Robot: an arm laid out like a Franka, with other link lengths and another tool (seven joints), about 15 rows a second.
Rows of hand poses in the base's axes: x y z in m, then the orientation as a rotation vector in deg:
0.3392, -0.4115, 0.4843, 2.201, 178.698, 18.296
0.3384, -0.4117, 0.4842, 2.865, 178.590, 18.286
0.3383, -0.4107, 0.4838, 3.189, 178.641, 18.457
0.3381, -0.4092, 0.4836, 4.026, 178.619, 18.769
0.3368, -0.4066, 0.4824, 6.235, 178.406, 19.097
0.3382, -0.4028, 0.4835, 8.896, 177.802, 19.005
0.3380, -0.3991, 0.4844, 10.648, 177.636, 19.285
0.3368, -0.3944, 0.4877, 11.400, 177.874, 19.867
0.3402, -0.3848, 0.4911, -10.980, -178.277, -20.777
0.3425, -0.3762, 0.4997, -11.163, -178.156, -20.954
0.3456, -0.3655, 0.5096, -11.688, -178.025, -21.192
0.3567, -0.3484, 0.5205, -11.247, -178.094, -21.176
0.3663, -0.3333, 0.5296, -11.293, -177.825, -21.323
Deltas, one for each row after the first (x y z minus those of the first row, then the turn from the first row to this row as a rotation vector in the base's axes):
-0.0008, -0.0002, -0.0001, 0.001, -0.055, -0.432
-0.0009, 0.0008, -0.0005, 0.108, 0.038, -0.630
-0.0011, 0.0023, -0.0007, 0.309, 0.117, -1.157
-0.0024, 0.0049, -0.0019, 0.534, 0.144, -2.574
-0.0010, 0.0087, -0.0008, 0.516, -0.176, -4.331
-0.0012, 0.0124, 0.0001, 0.708, -0.103, -5.453
-0.0024, 0.0171, 0.0034, 1.067, 0.284, -5.883
0.0010, 0.0267, 0.0068, 1.625, 1.082, -5.511
0.0033, 0.0353, 0.0154, 1.747, 1.180, -5.622
0.0064, 0.0460, 0.0253, 1.909, 1.281, -5.951
0.0175, 0.0631, 0.0362, 1.893, 1.214, -5.673
0.0271, 0.0782, 0.0453, 2.009, 1.462, -5.687

